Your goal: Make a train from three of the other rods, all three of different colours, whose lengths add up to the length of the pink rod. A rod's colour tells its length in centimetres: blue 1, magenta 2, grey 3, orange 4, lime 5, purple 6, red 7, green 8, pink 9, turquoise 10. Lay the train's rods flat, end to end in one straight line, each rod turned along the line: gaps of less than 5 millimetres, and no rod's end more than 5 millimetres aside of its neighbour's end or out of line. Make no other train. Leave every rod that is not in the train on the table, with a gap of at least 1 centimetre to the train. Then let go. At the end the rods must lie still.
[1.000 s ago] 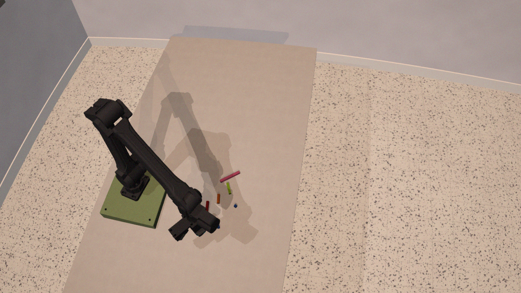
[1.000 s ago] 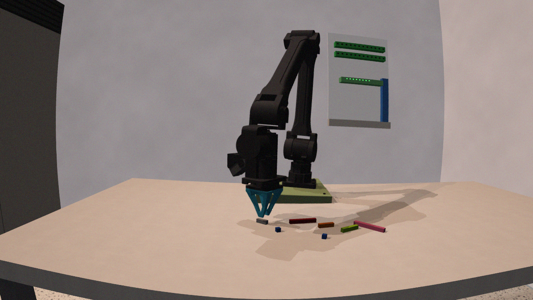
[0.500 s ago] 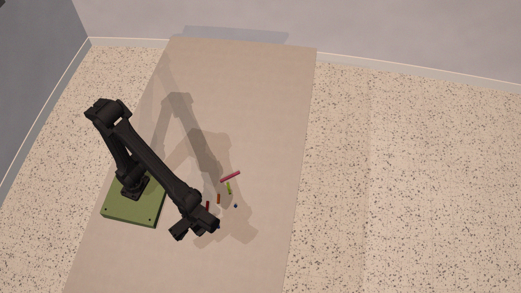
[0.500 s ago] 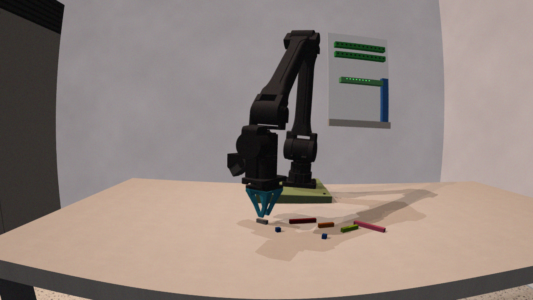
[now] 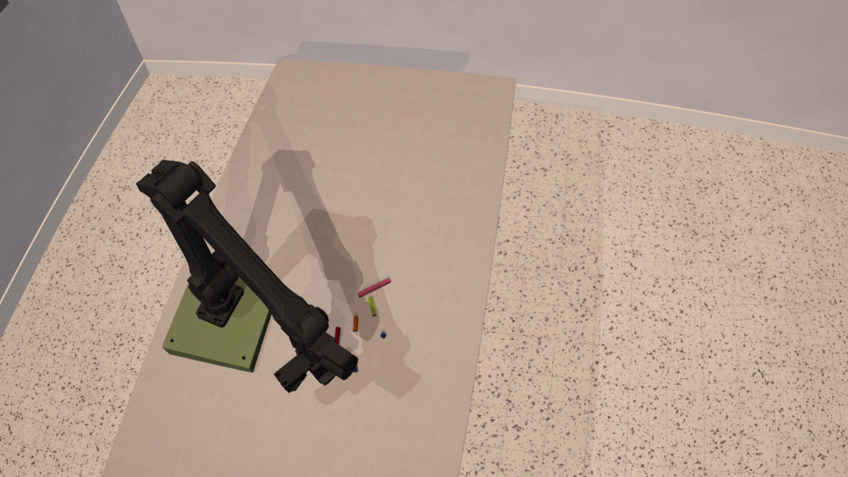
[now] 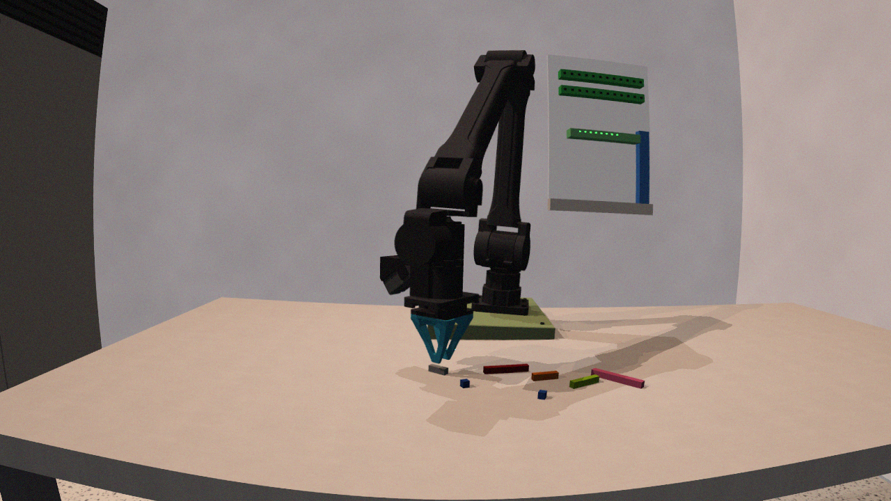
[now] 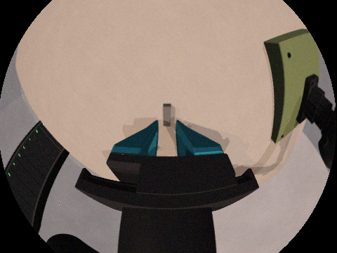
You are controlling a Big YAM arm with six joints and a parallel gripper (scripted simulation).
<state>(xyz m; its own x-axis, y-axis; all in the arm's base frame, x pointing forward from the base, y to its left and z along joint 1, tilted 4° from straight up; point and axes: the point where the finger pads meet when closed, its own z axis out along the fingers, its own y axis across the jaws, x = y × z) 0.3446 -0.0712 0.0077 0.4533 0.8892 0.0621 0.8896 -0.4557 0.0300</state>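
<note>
My hand is 20 mm above the grey rod. Round my hand: red rod (100 mm to the left, 20 mm below, 20 mm behind); lime rod (210 mm to the left, 20 mm below, 20 mm ahead); orange rod (160 mm to the left, 20 mm below).
</note>
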